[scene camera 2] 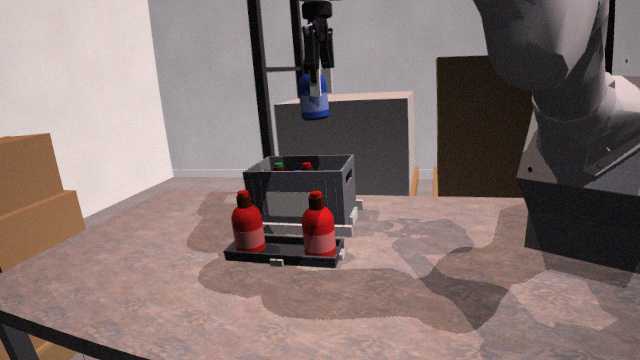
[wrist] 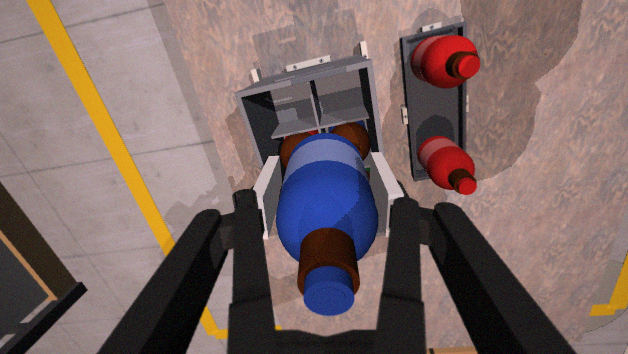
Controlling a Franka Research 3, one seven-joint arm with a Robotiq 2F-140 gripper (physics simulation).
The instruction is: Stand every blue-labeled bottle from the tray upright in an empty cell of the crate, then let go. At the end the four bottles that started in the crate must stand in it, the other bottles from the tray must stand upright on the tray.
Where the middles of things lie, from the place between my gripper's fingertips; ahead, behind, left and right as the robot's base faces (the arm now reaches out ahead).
Now: the blue-labeled bottle (scene camera 2: 316,107) 3 cm ahead of my hand and 1 cm above it. Also, from my hand: grey crate (scene camera 2: 281,196): 9 cm ahead, 2 cm to the right, 28 cm below; then tray (scene camera 2: 291,249): 6 cm ahead, 19 cm to the left, 35 cm below.
